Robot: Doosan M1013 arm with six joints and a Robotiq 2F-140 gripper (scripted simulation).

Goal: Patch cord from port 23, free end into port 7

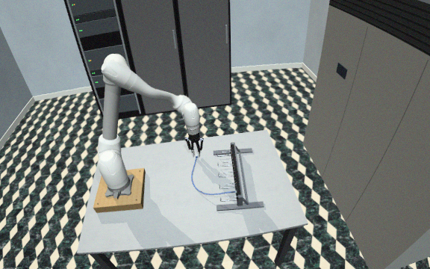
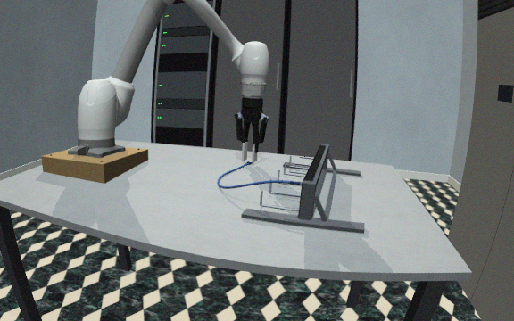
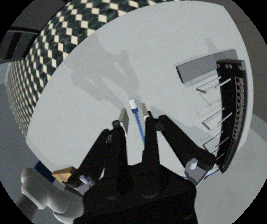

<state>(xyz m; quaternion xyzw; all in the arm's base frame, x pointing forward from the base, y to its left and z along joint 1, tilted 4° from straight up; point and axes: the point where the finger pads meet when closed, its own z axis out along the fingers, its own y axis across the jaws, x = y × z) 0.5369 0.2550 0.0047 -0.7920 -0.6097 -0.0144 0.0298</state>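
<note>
Now: hand 4 cm above the plug and 1 cm to the right of it.
</note>
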